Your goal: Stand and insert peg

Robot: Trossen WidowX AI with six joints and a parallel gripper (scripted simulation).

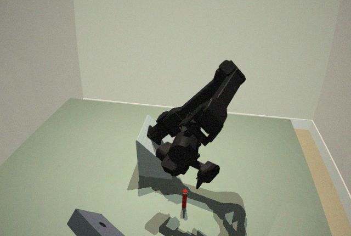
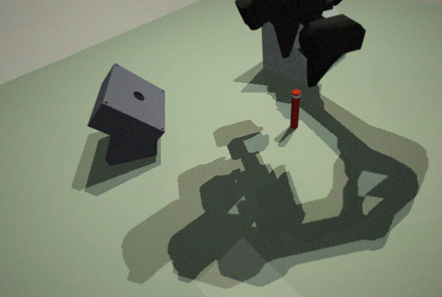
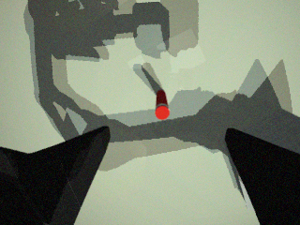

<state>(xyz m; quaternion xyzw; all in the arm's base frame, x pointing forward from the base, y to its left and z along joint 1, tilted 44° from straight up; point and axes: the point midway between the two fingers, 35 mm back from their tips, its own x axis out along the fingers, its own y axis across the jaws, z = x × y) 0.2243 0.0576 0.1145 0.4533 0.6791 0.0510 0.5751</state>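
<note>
My gripper tip is now 6 cm above the red peg. From my gripper tip the other things lie so: dark sloped panel (19 cm ahead, 23 cm to the right, 4 cm below).
</note>
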